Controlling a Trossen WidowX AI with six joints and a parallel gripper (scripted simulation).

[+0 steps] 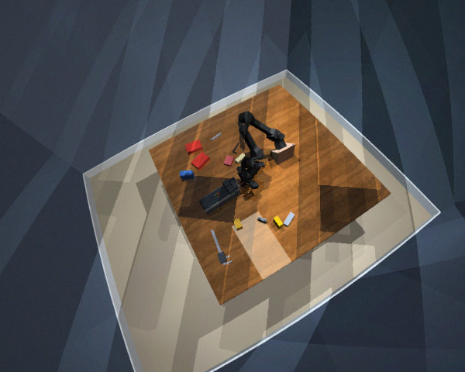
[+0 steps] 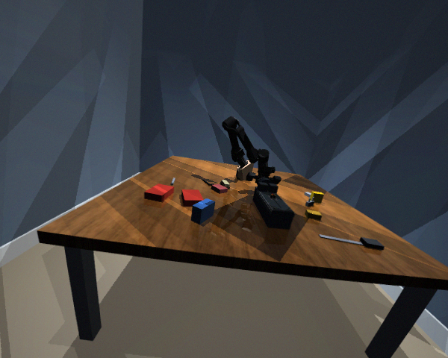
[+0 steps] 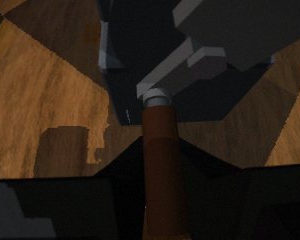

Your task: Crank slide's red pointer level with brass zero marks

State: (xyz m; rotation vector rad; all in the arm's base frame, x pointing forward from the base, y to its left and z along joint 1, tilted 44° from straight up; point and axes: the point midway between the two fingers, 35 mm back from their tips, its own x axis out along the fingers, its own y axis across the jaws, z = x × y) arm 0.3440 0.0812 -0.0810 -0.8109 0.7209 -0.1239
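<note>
Now: the brown crank handle 3 cm above my gripper tip and 2 cm behind it. Also, from my gripper tip: pink block (24 cm to the right, 3 cm below, 1 cm behind); then ochre block (22 cm to the left, 12 cm ahead, 3 cm below); then red pointer (15 cm ahead, 4 cm above, 1 cm to the left).
</note>
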